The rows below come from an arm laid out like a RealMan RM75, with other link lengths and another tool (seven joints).
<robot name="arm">
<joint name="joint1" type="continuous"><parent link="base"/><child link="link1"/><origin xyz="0 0 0.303"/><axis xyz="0 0 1"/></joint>
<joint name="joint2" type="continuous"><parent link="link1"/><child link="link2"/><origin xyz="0 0 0"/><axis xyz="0 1 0"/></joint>
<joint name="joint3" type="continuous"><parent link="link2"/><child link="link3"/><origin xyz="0 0 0.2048"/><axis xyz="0 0 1"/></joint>
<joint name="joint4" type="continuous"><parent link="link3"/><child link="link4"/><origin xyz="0 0 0"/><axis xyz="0 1 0"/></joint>
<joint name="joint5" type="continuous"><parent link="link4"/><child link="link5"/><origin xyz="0 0 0.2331"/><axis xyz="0 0 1"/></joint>
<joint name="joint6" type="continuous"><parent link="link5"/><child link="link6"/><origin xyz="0 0 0"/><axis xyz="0 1 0"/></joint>
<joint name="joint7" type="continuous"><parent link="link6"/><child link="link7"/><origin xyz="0 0 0.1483"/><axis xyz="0 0 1"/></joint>
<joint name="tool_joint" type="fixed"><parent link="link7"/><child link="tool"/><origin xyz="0.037 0.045 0.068" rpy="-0.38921 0 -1.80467"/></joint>
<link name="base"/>
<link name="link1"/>
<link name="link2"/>
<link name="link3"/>
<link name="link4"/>
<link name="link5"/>
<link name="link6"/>
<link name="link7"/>
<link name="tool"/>
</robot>
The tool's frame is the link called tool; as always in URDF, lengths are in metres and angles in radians. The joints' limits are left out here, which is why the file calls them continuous.
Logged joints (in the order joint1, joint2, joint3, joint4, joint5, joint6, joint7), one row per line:
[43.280, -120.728, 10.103, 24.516, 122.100, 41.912, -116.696]
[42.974, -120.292, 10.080, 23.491, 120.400, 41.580, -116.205]
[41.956, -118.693, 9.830, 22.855, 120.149, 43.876, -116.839]
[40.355, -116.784, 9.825, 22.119, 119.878, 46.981, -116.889]
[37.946, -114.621, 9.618, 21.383, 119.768, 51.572, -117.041]
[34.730, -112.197, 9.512, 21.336, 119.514, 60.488, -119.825]
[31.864, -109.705, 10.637, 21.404, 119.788, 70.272, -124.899]
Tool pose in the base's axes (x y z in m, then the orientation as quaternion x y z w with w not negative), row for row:
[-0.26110, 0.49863, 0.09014, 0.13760, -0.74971, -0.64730, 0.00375]
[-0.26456, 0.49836, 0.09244, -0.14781, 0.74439, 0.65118, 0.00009]
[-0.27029, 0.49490, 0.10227, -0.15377, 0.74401, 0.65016, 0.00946]
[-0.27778, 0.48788, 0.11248, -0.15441, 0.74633, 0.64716, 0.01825]
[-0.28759, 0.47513, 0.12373, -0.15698, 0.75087, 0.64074, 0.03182]
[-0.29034, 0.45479, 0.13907, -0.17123, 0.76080, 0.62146, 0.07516]
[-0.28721, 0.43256, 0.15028, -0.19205, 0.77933, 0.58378, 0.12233]
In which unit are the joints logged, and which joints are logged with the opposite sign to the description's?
The joints are logged in degrees. Opposite sign: joint1.
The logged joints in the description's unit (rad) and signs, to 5 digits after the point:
[-0.75538, -2.10710, 0.17633, 0.42788, 2.13105, 0.73150, -2.03673]
[-0.75004, -2.09949, 0.17593, 0.41000, 2.10138, 0.72571, -2.02816]
[-0.73227, -2.07158, 0.17157, 0.39890, 2.09700, 0.76578, -2.03923]
[-0.70433, -2.03827, 0.17148, 0.38605, 2.09227, 0.81997, -2.04010]
[-0.66228, -2.00051, 0.16787, 0.37320, 2.09035, 0.90010, -2.04275]
[-0.60615, -1.95821, 0.16602, 0.37238, 2.08591, 1.05571, -2.09134]
[-0.55613, -1.91471, 0.18565, 0.37357, 2.09070, 1.22648, -2.17990]

